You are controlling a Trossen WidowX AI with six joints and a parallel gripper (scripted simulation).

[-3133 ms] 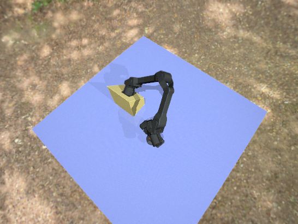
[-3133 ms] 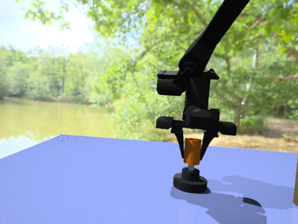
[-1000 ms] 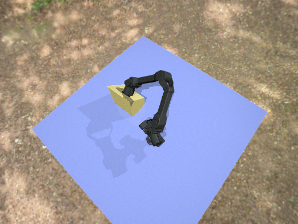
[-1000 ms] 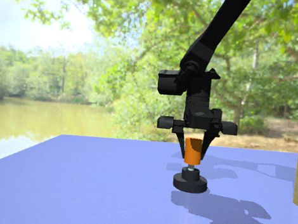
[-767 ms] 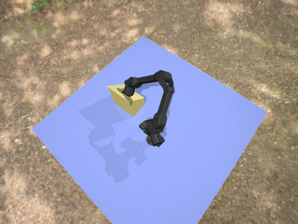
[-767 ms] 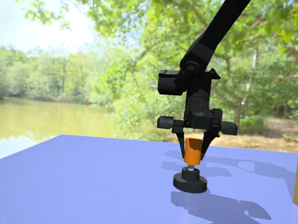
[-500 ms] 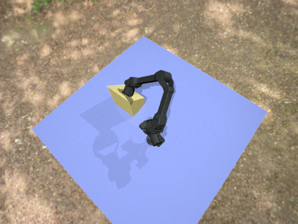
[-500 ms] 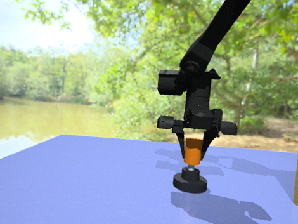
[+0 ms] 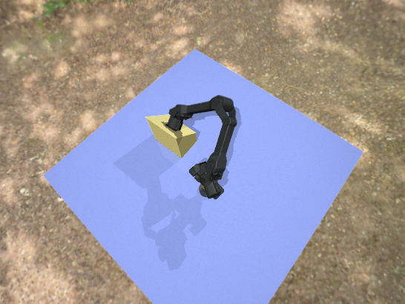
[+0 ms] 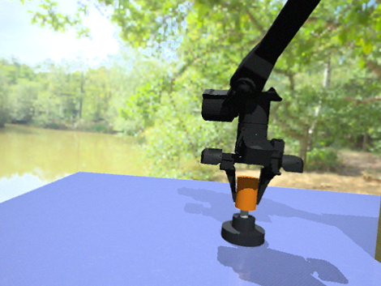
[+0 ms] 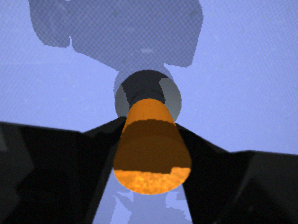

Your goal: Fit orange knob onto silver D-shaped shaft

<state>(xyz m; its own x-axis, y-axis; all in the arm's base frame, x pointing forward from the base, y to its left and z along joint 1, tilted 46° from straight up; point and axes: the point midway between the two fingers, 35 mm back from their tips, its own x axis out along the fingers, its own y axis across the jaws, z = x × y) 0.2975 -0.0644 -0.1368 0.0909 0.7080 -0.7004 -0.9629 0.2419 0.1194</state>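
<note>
The round pedestal lies 4 cm below my gripper tip. Also, from my gripper tip: orange knob (3 cm above).
</note>
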